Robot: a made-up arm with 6 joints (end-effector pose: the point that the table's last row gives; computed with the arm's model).
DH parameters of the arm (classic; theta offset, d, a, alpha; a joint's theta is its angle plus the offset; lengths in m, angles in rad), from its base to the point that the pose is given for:
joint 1: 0 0.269 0 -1.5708
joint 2: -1.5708 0 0.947 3.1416
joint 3: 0 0 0 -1.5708
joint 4: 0 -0.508 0 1.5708
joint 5: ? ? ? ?
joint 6: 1.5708 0 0 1.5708
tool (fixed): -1.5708 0 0 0
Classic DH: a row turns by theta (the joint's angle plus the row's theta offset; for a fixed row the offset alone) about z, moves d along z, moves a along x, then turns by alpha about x.
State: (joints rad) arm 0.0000 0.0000 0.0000 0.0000 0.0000 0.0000
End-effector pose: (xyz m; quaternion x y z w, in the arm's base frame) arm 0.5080 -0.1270 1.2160 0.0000 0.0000 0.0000 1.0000
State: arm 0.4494 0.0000 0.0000 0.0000 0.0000 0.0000
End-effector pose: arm 0.5127 0.1063 1.2160 0.0000 0.0000 0.2228 0.9749
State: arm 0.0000 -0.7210 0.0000 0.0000 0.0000 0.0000
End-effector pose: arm -0.2436 -0.1270 1.3157 0.0000 -0.3527 0.0000 0.9357
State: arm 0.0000 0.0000 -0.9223 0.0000 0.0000 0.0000
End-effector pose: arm 0.3068 -0.1270 0.8111 0.0000 0.4450 0.0000 0.8955
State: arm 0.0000 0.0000 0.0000 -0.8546 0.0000 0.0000
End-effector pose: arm 0.5080 -0.0834 1.1202 0.4144 0.0000 0.0000 0.9101
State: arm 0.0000 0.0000 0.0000 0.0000 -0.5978 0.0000
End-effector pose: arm 0.5080 -0.1270 1.2160 0.0000 0.2945 0.0000 0.9557
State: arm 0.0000 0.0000 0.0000 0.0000 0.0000 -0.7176
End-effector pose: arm 0.5080 -0.1270 1.2160 0.3511 0.0000 0.0000 0.9363
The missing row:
joint 5: 0 0.127 0 -1.5708
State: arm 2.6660 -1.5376 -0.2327 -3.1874 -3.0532 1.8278
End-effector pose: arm 0.6697 -0.4876 0.7921 -0.5624 0.4833 0.3336 0.5821
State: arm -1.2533 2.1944 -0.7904 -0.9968 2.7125 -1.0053
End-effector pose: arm 0.0126 -0.2594 -0.2580 0.0370 0.0201 -0.7210 0.6917
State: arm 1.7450 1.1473 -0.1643 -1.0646 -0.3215 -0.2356
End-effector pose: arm -0.0930 0.8834 0.1387 -0.1262 0.7755 0.2072 0.5829
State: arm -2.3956 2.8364 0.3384 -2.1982 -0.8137 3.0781
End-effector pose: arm 0.1854 0.0698 -0.8568 0.6529 0.1938 -0.3937 0.6174
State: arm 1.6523 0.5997 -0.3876 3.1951 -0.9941 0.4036
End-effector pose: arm -0.1922 0.7957 0.6231 0.6461 0.7324 0.1632 0.1398
